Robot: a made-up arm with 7 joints. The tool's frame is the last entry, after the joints.
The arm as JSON. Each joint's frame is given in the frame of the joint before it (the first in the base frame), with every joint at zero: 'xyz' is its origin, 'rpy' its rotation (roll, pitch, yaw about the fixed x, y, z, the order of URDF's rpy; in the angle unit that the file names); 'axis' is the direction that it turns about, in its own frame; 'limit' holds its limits. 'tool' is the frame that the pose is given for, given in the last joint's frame.
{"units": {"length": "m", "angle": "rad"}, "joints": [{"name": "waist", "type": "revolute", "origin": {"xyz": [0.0, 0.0, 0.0], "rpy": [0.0, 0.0, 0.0]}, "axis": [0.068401, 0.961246, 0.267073], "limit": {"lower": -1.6, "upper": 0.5}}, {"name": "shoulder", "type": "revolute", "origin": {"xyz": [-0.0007, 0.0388, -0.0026], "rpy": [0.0, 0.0, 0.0]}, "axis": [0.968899, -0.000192, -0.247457], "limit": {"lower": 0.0, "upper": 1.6}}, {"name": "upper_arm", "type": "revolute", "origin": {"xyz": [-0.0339, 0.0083, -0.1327], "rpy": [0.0, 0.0, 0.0]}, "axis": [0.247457, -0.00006, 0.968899], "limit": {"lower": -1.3, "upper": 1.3}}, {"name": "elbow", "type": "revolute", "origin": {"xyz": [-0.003, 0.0, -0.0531], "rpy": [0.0, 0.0, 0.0]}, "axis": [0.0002, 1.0, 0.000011], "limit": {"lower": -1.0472, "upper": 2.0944}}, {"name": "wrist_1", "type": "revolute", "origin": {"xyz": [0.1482, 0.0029, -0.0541], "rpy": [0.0, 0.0, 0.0]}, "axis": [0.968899, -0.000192, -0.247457], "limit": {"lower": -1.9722, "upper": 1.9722}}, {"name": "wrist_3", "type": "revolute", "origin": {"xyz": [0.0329, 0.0, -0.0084], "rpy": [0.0, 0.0, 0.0]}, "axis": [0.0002, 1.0, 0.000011], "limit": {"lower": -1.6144, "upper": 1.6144}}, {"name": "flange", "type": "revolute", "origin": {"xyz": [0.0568, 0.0, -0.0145], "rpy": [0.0, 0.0, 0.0]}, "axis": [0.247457, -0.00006, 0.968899], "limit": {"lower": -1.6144, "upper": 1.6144}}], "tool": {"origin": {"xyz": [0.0, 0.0, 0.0], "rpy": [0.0, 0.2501, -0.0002]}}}
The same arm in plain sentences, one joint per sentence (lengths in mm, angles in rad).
The arm has seven revolute joints in a row. What follows holds with every joint at zero, and every direction is one of the base frame's.
The first joint lies at the same point as the base frame's origin and turns about the direction (0.068403, 0.961235, 0.26711), from -1.6 to 0.5 rad.
The second joint lies 0.7 mm along -x and 38.8 mm along +y and 2.6 mm along -z from the first joint and turns about the direction (0.968889, -0.0002, -0.247497), from 0 to 1.6 rad.
The third joint lies 33.9 mm along -x and 8.3 mm along +y and 132.7 mm along -z from the second joint and turns about the direction (0.247497, -0.0001, 0.968889), from -1.3 to 1.3 rad.
The fourth joint lies 3 mm along -x and 53.1 mm along -z from the third joint and turns about the direction (0.0002, 1, 0), from -1.0472 to 2.0944 rad.
The fifth joint lies 148.2 mm along +x and 2.9 mm along +y and 54.1 mm along -z from the fourth joint and turns about the direction (0.968889, -0.0002, -0.247497), from -1.9722 to 1.9722 rad.
The sixth joint lies 32.9 mm along +x and 8.4 mm along -z from the fifth joint and turns about the direction (0.0002, 1, 0), from -1.6144 to 1.6144 rad.
The seventh joint lies 56.8 mm along +x and 14.5 mm along -z from the sixth joint and turns about the direction (0.247497, -0.0001, 0.968889), from -1.6144 to 1.6144 rad.
The tool frame, which is the frame that the pose is given for, lies at the same point as the seventh joint; its axes are the base frame's turned by roll 0, pitch 0.2501 and yaw -0.0002 rad (as in URDF: about the fixed x, then y, then z).

